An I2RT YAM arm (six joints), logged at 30 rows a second.
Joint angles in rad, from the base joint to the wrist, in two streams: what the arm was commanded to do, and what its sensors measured. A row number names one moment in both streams.
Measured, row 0:
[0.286, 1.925, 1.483, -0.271, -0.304, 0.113]
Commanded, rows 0 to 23:
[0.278, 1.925, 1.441, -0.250, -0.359, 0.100]
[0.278, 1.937, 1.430, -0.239, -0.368, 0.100]
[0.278, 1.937, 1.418, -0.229, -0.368, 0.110]
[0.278, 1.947, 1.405, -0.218, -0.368, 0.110]
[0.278, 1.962, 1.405, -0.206, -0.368, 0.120]
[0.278, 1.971, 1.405, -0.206, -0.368, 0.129]
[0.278, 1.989, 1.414, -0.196, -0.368, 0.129]
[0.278, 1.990, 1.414, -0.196, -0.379, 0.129]
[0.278, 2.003, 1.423, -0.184, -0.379, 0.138]
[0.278, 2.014, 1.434, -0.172, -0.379, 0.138]
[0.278, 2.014, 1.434, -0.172, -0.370, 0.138]
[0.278, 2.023, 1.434, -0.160, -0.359, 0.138]
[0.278, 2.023, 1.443, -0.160, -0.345, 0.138]
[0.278, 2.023, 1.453, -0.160, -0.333, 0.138]
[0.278, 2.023, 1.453, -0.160, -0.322, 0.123]
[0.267, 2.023, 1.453, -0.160, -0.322, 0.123]
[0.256, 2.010, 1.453, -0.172, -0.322, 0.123]
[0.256, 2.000, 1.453, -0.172, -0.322, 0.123]
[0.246, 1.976, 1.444, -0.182, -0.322, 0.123]
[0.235, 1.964, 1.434, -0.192, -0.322, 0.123]
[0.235, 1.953, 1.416, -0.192, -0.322, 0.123]
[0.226, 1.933, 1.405, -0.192, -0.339, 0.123]
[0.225, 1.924, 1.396, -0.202, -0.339, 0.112]
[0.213, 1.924, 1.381, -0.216, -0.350, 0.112]
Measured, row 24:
[0.249, 2.005, 1.408, -0.225, -0.356, 0.133]
